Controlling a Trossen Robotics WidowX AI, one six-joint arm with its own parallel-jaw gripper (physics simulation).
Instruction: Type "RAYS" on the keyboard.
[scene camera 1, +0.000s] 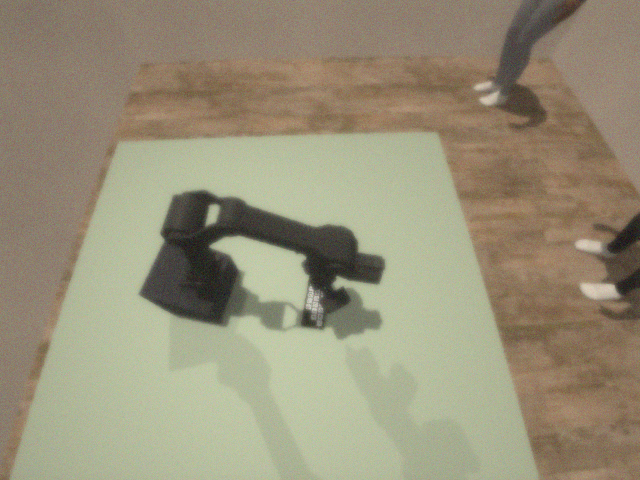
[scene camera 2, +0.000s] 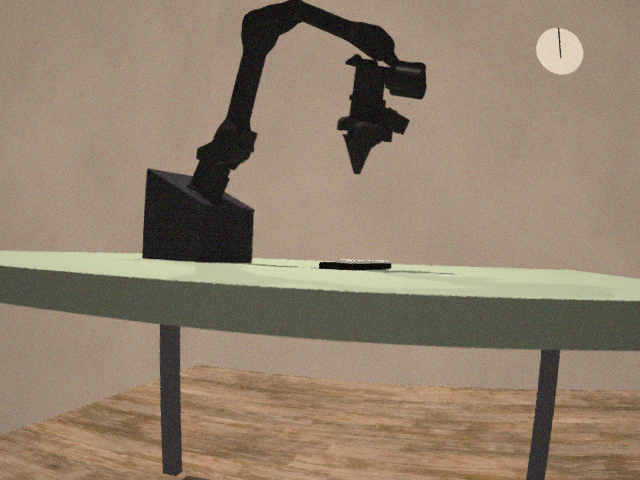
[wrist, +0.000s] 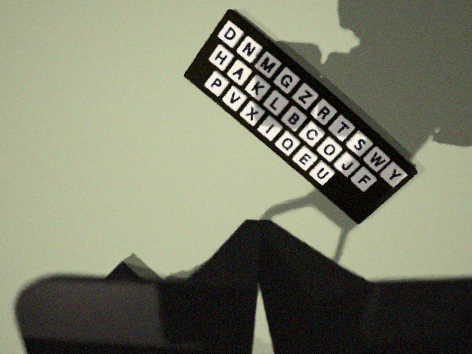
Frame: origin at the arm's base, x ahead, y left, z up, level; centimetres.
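Seen in the pictures: gripper, fingertip midpoint: (scene camera 2: 356, 174) (wrist: 256, 232); arm's base, link origin: (scene camera 1: 192, 277) (scene camera 2: 204, 191).
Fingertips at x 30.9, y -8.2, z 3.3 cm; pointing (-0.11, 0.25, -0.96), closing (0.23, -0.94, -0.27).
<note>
Offsets run from my fingertips to a thing's top centre.
A black keyboard {dx +0.8, dy +0.1, dz -15.9 cm} (scene camera 1: 313, 310) (scene camera 2: 355, 265) (wrist: 300, 117) with white letter keys lies flat on the table. In the wrist view it is slanted and its letters are readable: the R key {dx +2.2, dy -1.5, dz -15.9 cm} (wrist: 323, 112), the A key {dx +3.1, dy +5.7, dz -15.9 cm} (wrist: 238, 72), the Y key {dx -0.6, dy -8.4, dz -15.9 cm} (wrist: 394, 174) and the S key {dx +0.8, dy -4.9, dz -15.9 cm} (wrist: 359, 144) all show. My gripper (scene camera 2: 357, 172) (wrist: 256, 232) is shut and empty, pointing down high above the keyboard. In the wrist view its tips appear below the keyboard's lower edge. In scene camera 1 the arm hides the fingertips and part of the keyboard.
The pale green table (scene camera 1: 129, 413) (scene camera 2: 310, 310) bears the arm's dark base (scene camera 1: 180, 289) (scene camera 2: 196, 232) and shadows of the arm. Legs of one person (scene camera 1: 514, 51) and feet of another (scene camera 1: 599, 290) show on the wooden floor (scene camera 1: 568, 361) beyond the table. A round clock (scene camera 2: 559, 64) hangs on the wall.
</note>
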